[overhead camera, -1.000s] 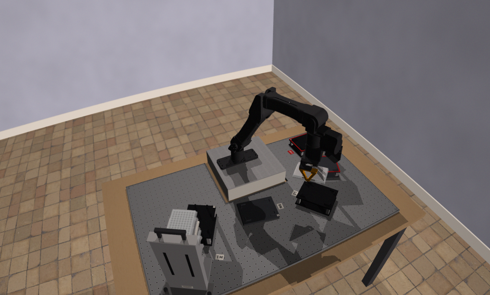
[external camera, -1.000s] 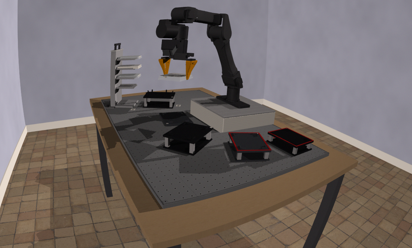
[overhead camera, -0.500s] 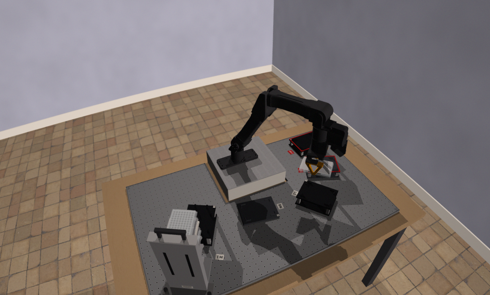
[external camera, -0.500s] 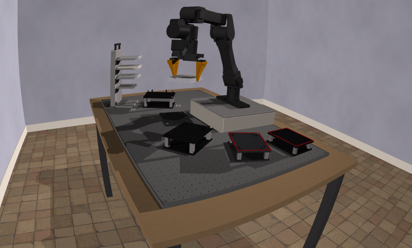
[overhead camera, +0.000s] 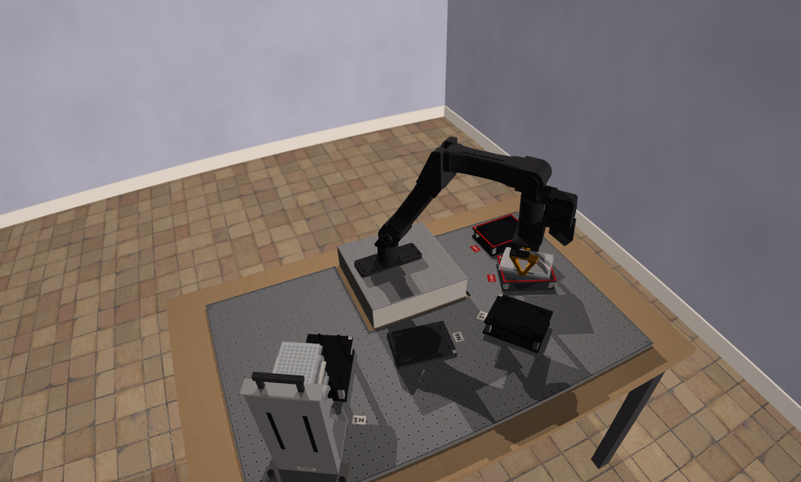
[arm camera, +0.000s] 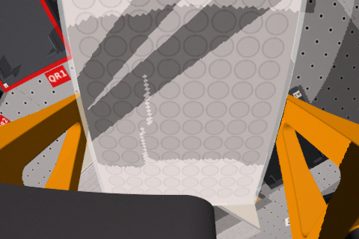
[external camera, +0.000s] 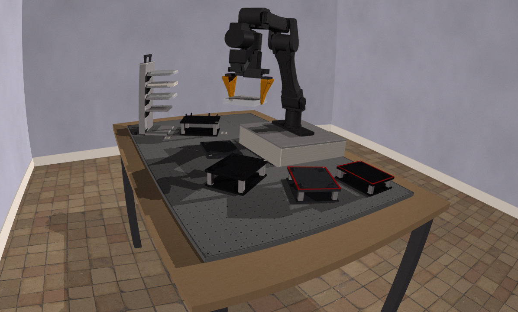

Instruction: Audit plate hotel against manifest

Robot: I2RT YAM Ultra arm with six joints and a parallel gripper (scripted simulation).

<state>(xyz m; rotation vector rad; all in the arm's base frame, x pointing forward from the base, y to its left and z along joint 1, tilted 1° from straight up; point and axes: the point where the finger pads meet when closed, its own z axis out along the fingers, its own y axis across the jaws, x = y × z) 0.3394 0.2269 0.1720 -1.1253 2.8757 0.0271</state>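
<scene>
Now: the red-edged quarantine nest QR1 14 cm behind my hand, 15 cm to the left of it and 20 cm below it. Round my hand: N6 label: 3 cm behind, 16 cm to the right, 24 cm below; then black landing nest L1: 2 cm ahead, 19 cm below; then flat recovery nest N6: 5 cm behind, 27 cm to the right, 23 cm below.
</scene>
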